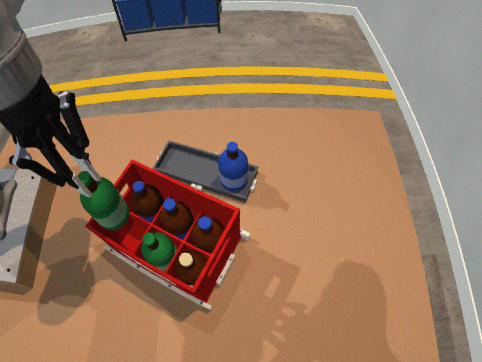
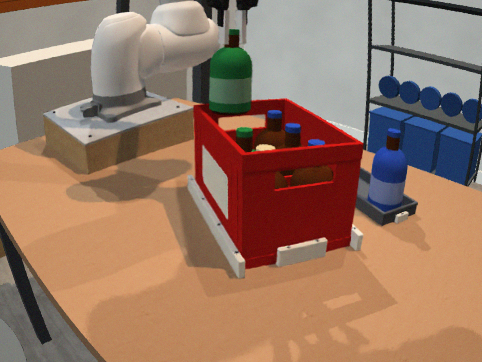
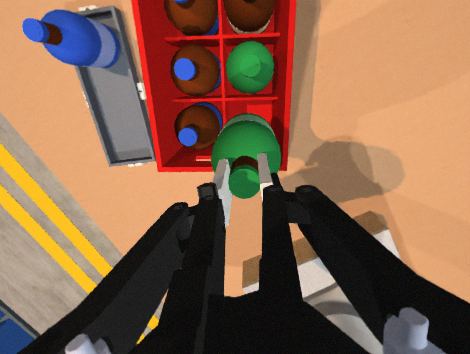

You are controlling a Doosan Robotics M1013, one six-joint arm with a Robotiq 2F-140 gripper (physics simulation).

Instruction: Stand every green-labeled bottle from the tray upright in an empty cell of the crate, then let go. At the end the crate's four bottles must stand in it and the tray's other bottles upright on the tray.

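Places are measured from the arm's base along level axes (x ahead, y left, z up), in millimetres.
Pixels of known places: gripper, fingertip midpoint: point(image 1: 90, 185) point(image 2: 232, 43) point(image 3: 244, 170); arm's base at its link origin: point(image 2: 119, 107).
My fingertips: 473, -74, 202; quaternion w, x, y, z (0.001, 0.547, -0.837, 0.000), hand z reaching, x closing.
Observation:
Ahead of a thing's pixels: the offset from my fingertips to its top centre, as dx, dy, dz. "spot": to the spot under its first point.
My gripper point(image 1: 88, 179) point(image 2: 234, 39) point(image 3: 244, 170) is shut on the neck of a green bottle @(-2, +0, +28) point(image 1: 106, 202) point(image 2: 230, 75) point(image 3: 247, 140) with a pale green label. The bottle hangs upright, its base near rim height over the empty corner cell of the red crate @(+96, -19, -121) point(image 1: 227, 240) point(image 2: 300, 215) point(image 3: 291, 75), on the robot-base side. Another green bottle @(+74, -55, -133) point(image 1: 159, 250) point(image 2: 244, 137) point(image 3: 250, 67) stands in the cell beside it. Three blue-capped brown bottles and a cream-capped brown bottle @(+149, -101, -133) point(image 1: 190, 267) fill other cells. A blue bottle @(+259, +152, -136) point(image 1: 233, 167) point(image 2: 388, 172) point(image 3: 80, 40) stands upright on the grey tray @(+181, +188, -271) point(image 1: 185, 162) point(image 2: 385, 219) point(image 3: 117, 125).
White strips @(spot: +63, -114, -267) point(image 1: 160, 280) point(image 2: 217, 225) lie along the crate's foot. The robot's base plate point(image 1: 15, 230) point(image 2: 115, 117) is beside the crate. A rack with blue bins point(image 1: 167, 12) point(image 2: 415, 140) stands beyond the table.

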